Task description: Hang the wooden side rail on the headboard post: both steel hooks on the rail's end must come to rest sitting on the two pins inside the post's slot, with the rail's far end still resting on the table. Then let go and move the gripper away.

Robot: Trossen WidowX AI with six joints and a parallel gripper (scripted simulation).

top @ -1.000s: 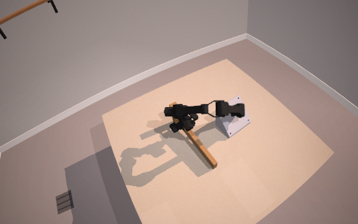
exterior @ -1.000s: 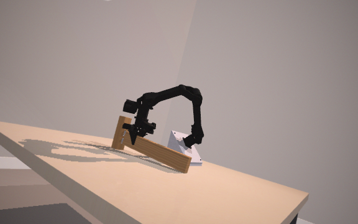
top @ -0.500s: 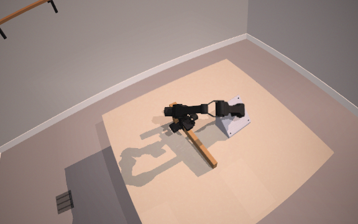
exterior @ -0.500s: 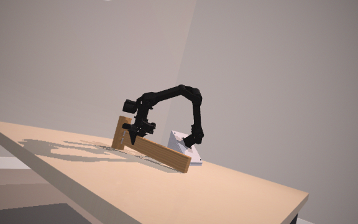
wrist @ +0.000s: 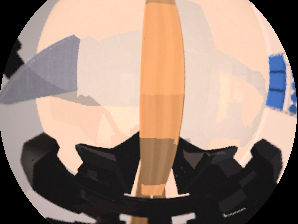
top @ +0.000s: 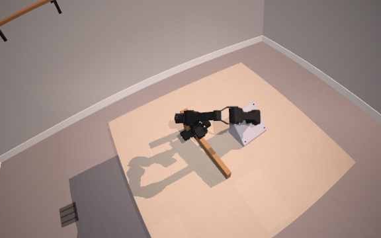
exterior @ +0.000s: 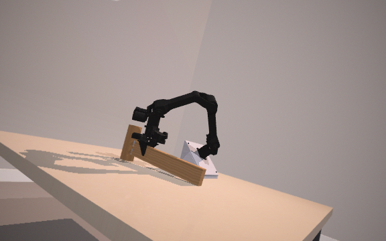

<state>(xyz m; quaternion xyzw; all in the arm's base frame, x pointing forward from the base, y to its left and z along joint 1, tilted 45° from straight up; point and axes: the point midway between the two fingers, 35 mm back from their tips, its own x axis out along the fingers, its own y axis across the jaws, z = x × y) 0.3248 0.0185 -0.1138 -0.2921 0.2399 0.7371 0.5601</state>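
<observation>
Right now the headboard post is 20 mm ahead of my gripper tip, 110 mm to the right of it and 40 mm above it.
</observation>
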